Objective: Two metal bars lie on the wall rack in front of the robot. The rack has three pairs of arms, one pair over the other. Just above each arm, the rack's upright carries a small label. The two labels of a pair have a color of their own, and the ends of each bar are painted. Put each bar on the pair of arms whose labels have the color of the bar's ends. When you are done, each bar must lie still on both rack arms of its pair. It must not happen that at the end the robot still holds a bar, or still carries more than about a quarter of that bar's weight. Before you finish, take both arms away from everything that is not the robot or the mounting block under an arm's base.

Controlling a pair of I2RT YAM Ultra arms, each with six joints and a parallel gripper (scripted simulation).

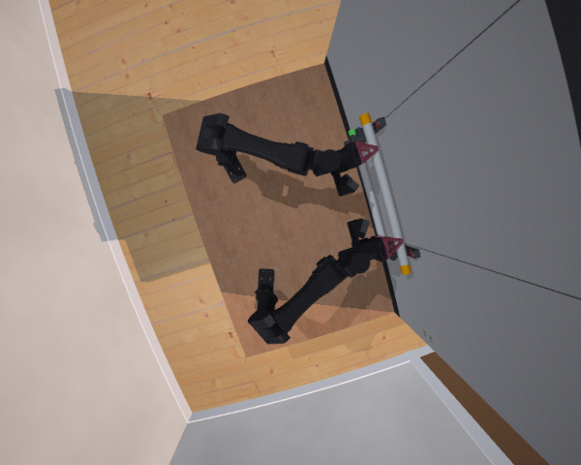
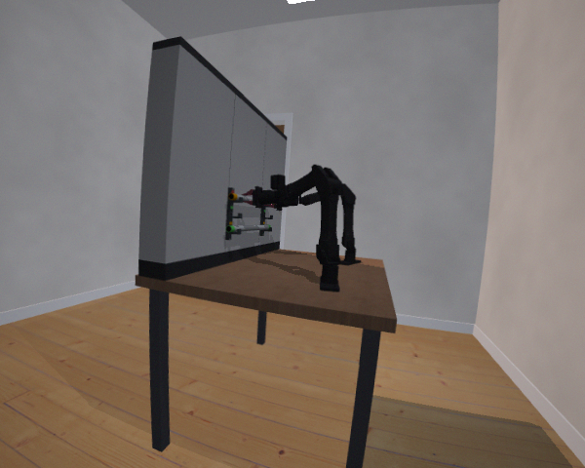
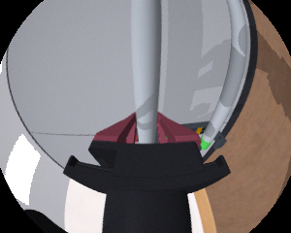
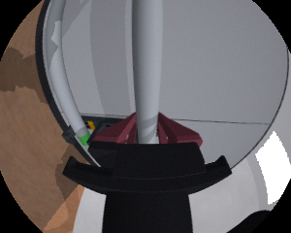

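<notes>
My right hand is 15 cm to the right of the metal bar. Also, from my right hand: green-ended bar 16 cm to the left, 15 cm below; grey wall panel 17 cm to the left, 10 cm ahead, 10 cm above.
Right now the metal bar is 150 mm to the right of my left hand and 10 mm ahead of it. Round my left hand: green-ended bar (150 mm below, 140 mm to the right, 10 mm ahead); grey wall panel (120 mm to the right, 110 mm ahead, 100 mm above).
</notes>
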